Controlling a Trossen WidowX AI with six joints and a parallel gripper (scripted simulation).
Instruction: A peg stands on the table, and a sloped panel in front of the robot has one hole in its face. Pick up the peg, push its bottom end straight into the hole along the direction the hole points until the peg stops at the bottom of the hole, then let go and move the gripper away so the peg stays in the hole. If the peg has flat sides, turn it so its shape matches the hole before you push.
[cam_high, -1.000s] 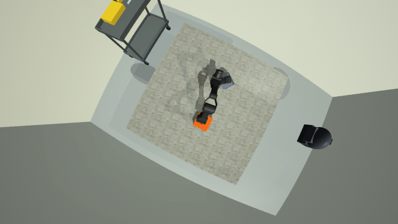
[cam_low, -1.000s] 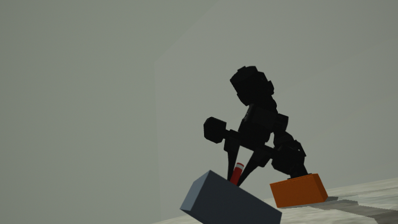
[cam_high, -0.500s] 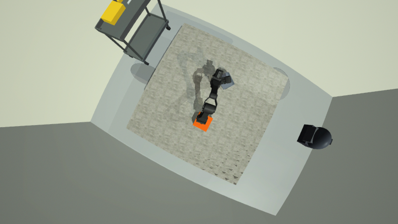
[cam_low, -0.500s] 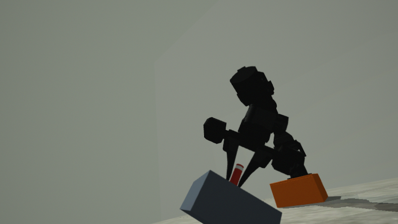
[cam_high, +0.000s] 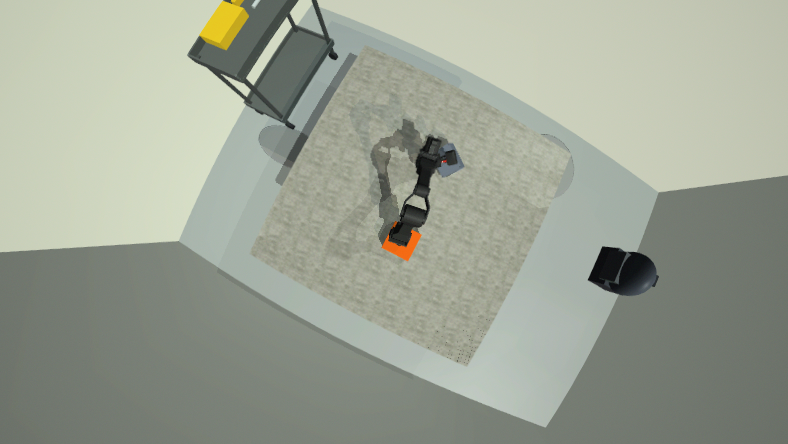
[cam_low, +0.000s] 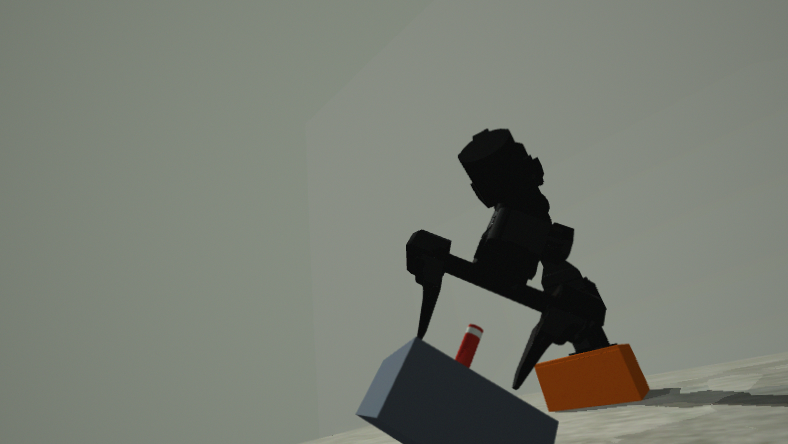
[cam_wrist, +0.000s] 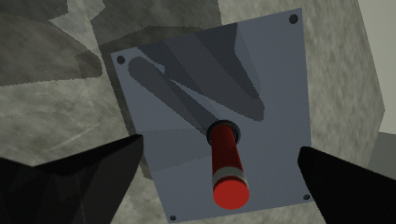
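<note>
Now: gripper tip 1 cm below the red round peg and 1 cm past it. From my gripper tip the other things lie so: sloped blue-grey panel: 4 cm below, 3 cm ahead, 2 cm to the right.
</note>
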